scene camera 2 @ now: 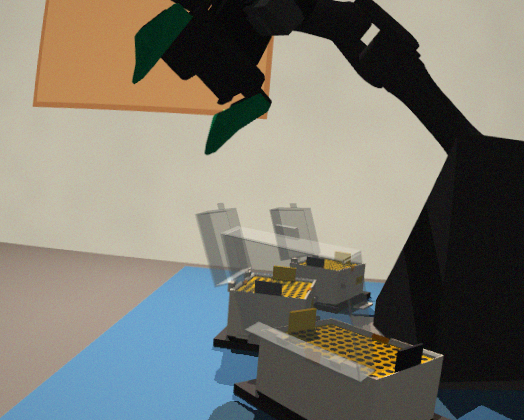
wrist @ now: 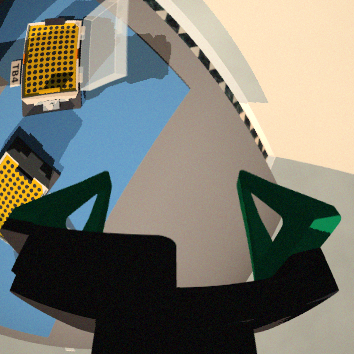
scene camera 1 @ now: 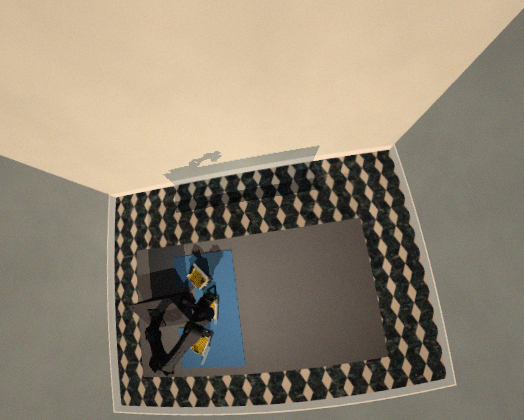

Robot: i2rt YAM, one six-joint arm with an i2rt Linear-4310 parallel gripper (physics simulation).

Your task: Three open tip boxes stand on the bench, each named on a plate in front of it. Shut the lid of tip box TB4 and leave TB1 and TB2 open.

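Frame: origin at the arm's base, x ahead, y left, z up, level; metres.
Seen in the pictures: gripper, between the fingertips: (scene camera 2: pixel 174 118) (wrist: pixel 173 177) (scene camera 1: pixel 212 289); arm's base, origin of its link: (scene camera 1: pixel 157 317).
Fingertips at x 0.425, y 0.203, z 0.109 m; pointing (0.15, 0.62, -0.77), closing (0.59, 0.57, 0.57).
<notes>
Pixels of each thing's top centre, then the offset from my fingertips to it. "spot": a spot on its surface instead. Level surfaces: height alone.
- Tip box TB4, centre of its top: (scene camera 2: pixel 352 327) (wrist: pixel 50 50) (scene camera 1: pixel 196 278) dx -0.171, dy +0.046, dz -0.158 m
- nearest box, a spot on its surface: (scene camera 2: pixel 350 360) spot: dx -0.165, dy +0.133, dz -0.155 m
- blue mat, height of its surface: dz -0.233 m
- grey-brown bench, height of its surface: dz -0.236 m
Tip box TB4 (scene camera 1: pixel 198 277) (scene camera 2: pixel 334 286) (wrist: pixel 52 60), with a yellow perforated rack, shows its name plate (wrist: pixel 16 73) in the wrist view. Its clear lid (wrist: pixel 106 47) is open, on the side away from the plate. The middle box (scene camera 2: pixel 270 311) (wrist: pixel 15 182) and the nearest box (scene camera 1: pixel 201 345) (scene camera 2: pixel 350 360) also show uncovered yellow racks; their plates cannot be read, so which is TB1 and which TB2 I cannot tell. My gripper (scene camera 1: pixel 212 291) (scene camera 2: pixel 170 118) (wrist: pixel 173 177) is open and empty, high above the boxes. In scene camera 1 the arm partly hides the middle box.
The boxes stand on a blue mat (scene camera 1: pixel 230 310) (scene camera 2: pixel 165 320) (wrist: pixel 135 110) on the grey-brown bench (scene camera 1: pixel 305 295). The black arm base (scene camera 2: pixel 480 260) stands at the right in scene camera 2. Clear upright lids (scene camera 2: pixel 220 245) (scene camera 2: pixel 295 232) rise around the two farther boxes.
</notes>
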